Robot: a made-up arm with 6 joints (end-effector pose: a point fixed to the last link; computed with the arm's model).
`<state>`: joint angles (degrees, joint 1 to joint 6).
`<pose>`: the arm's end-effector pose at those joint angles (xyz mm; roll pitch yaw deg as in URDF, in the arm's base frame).
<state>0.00 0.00 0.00 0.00 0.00 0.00</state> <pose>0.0 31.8 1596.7 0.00 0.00 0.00</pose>
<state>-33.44 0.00 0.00 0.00 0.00 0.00</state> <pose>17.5 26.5 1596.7 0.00 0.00 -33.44</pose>
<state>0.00 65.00 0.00 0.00 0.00 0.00</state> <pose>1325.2 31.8 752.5 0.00 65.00 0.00</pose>
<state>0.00 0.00 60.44 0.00 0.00 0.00</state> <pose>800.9 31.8 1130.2 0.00 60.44 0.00</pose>
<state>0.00 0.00 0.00 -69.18 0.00 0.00</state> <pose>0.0 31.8 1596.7 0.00 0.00 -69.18</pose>
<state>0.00 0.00 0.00 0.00 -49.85 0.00</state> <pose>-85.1 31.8 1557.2 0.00 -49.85 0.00</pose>
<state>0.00 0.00 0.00 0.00 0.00 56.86</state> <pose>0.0 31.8 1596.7 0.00 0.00 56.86</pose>
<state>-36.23 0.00 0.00 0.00 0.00 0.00</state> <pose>18.8 25.7 1596.7 0.00 0.00 -36.23</pose>
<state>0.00 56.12 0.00 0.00 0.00 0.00</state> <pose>1213.9 31.8 949.6 0.00 56.12 0.00</pose>
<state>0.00 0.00 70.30 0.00 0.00 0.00</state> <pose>866.8 31.8 986.4 0.00 70.30 0.00</pose>
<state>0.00 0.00 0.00 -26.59 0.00 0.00</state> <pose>0.0 31.8 1596.7 0.00 0.00 -26.59</pose>
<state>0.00 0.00 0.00 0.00 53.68 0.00</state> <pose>89.7 31.8 1551.3 0.00 53.68 0.00</pose>
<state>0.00 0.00 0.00 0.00 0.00 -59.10</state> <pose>0.0 31.8 1596.7 0.00 0.00 -59.10</pose>
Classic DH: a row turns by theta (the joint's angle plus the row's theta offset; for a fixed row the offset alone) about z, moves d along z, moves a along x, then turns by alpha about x. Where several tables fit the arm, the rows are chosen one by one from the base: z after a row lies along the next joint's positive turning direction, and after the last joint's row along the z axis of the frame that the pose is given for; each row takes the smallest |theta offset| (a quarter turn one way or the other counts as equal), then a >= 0, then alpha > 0; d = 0 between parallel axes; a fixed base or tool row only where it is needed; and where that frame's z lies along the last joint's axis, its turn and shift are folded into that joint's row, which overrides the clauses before.
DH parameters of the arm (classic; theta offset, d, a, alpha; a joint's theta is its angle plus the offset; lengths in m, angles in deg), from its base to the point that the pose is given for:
joint 1: 0 0.1345 0 -90
joint 2: -90 0 0.5415 0
joint 3: 90 0.0318 0 90
joint 4: 0 0.8094 0 -90
joint 5: 0 0 0 90
joint 6: 0 0.1113 0 0

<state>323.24 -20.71 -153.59 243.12 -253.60 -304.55</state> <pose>-214.8 81.3 -137.9 -72.32 -38.43 160.28</pose>
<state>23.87 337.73 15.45 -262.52 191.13 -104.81</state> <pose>-265.4 -106.0 1331.2 166.67 -3.49 45.91</pose>
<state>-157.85 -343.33 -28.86 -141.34 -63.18 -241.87</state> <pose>-10.6 -105.6 1509.9 -52.48 15.06 167.01</pose>
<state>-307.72 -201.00 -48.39 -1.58 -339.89 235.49</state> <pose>609.5 838.3 -728.5 -136.93 -26.77 -12.70</pose>
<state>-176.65 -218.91 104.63 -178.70 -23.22 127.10</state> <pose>510.0 -3.0 -621.8 91.36 -38.28 92.00</pose>
